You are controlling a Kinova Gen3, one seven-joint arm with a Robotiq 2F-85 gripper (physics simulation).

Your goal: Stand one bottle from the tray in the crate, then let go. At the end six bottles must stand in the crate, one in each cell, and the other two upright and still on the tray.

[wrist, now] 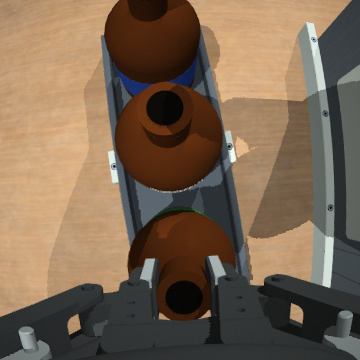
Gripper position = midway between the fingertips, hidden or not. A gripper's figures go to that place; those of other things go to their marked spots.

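My gripper (182,273) is 17 cm from the lens. A white-banded bottle (168,137) is 14 cm from the lens, while a grey tray (215,196) is 29 cm from the lens, and the marked spots on the bottle and the tray are 16 cm apart. I also see a pale strip (321,147), which is 30 cm from the lens. The white-banded bottle is nearer to the lens than the pale strip.
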